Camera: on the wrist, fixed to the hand. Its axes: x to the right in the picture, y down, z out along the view.
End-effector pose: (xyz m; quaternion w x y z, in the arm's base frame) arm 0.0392 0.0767 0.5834 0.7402 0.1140 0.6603 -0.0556
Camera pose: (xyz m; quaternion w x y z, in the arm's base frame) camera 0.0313 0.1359 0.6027 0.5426 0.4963 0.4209 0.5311
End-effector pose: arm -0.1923 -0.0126 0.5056 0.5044 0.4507 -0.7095 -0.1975
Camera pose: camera -0.1983 0.0339 0.5474 0.5556 -0.2068 -0.7838 0.1850
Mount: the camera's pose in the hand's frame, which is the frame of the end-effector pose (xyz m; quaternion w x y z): -0.0160 0.0573 -0.0200 0.7066 -0.0686 0.0414 0.7030
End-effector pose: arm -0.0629 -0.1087 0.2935 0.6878 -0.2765 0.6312 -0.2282
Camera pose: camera -0.0864 -0.0574 0.2661 0.6013 0.2106 0.6845 0.3541
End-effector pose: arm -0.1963 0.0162 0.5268 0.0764 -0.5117 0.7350 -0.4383
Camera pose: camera -0.2393 0.0459 0.4921 0.2966 0.1680 0.9123 -0.2268
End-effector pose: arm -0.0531 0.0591 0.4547 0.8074 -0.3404 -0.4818 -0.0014
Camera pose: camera -0.0272 0.0869 0.4047 0.5681 -0.6346 -0.0676 0.5195
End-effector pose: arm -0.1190 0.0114 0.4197 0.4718 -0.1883 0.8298 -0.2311
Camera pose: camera -0.1341 0.0711 0.4076 0.4486 0.4275 0.7541 0.2175
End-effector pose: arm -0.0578 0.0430 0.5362 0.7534 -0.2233 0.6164 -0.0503
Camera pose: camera -0.0920 0.0944 0.5251 0.5269 0.2260 0.6272 0.5272
